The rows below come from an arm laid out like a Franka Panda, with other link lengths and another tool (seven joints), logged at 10 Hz.
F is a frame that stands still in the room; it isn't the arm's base.
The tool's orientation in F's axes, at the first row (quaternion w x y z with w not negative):
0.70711 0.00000 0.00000 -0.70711
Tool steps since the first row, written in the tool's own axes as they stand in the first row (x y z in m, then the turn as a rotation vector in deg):
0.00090 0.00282 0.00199 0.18 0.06 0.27
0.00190 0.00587 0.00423 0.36 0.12 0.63
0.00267 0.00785 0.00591 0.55 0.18 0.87
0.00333 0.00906 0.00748 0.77 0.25 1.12
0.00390 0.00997 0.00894 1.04 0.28 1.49
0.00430 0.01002 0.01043 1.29 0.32 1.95
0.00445 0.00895 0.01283 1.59 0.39 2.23
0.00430 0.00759 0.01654 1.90 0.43 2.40
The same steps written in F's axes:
0.00282 -0.00090 0.00199 0.06 -0.18 0.27
0.00587 -0.00190 0.00423 0.12 -0.36 0.63
0.00785 -0.00267 0.00591 0.18 -0.55 0.87
0.00906 -0.00333 0.00748 0.25 -0.77 1.12
0.00997 -0.00390 0.00894 0.28 -1.04 1.49
0.01002 -0.00430 0.01043 0.32 -1.29 1.95
0.00895 -0.00445 0.01283 0.39 -1.59 2.23
0.00759 -0.00430 0.01654 0.43 -1.90 2.40

